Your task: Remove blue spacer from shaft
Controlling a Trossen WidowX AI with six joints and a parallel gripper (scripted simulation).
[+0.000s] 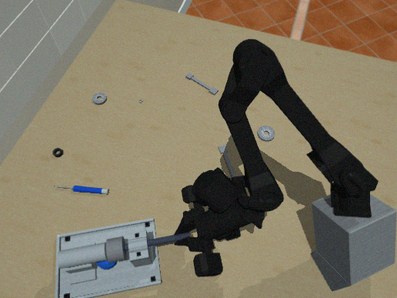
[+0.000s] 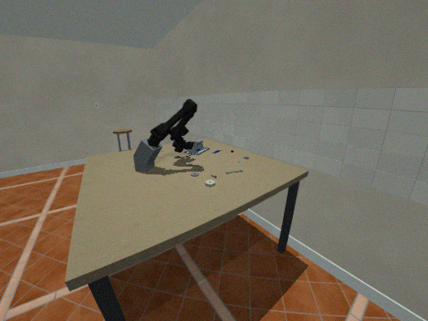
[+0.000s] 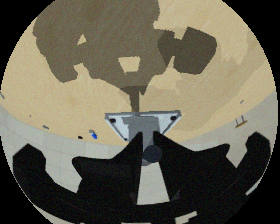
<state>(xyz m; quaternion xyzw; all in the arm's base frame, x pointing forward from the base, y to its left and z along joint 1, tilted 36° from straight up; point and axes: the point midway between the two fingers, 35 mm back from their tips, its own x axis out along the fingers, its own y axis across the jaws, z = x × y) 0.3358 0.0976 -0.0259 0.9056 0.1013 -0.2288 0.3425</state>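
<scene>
Right now the dark shaft is 7 cm ahead of my hand and 3 cm to the left of it. The rest, counted from my hand: grey spacer 13 cm ahead, 5 cm to the left; blue spacer 17 cm ahead, 7 cm to the left, 7 cm below.
</scene>
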